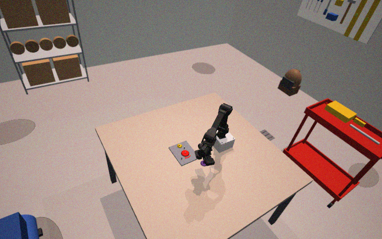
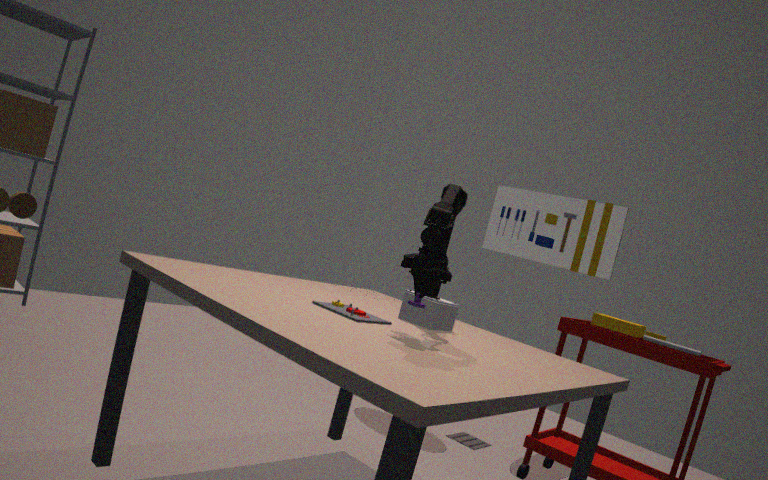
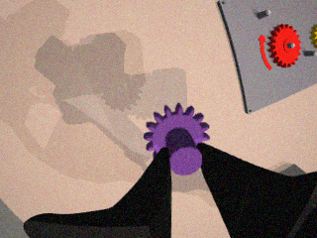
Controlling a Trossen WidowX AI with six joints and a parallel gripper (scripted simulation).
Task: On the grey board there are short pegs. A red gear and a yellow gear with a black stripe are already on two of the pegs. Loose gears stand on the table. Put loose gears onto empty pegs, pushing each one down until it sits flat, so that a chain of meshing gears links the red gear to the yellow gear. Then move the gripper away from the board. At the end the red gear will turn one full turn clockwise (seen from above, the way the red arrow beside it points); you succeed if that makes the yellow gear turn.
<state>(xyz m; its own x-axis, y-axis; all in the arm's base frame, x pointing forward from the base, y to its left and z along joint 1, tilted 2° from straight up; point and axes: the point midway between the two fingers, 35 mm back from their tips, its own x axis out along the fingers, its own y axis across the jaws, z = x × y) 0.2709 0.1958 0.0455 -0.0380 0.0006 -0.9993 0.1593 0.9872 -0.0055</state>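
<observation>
Right now my gripper tip is 290 mm to the left of the small yellow gear, 110 mm above it and 60 mm short of it. Round my gripper tip: purple gear 10 mm below; then red gear 200 mm to the right, 110 mm below, 50 mm ahead.
</observation>
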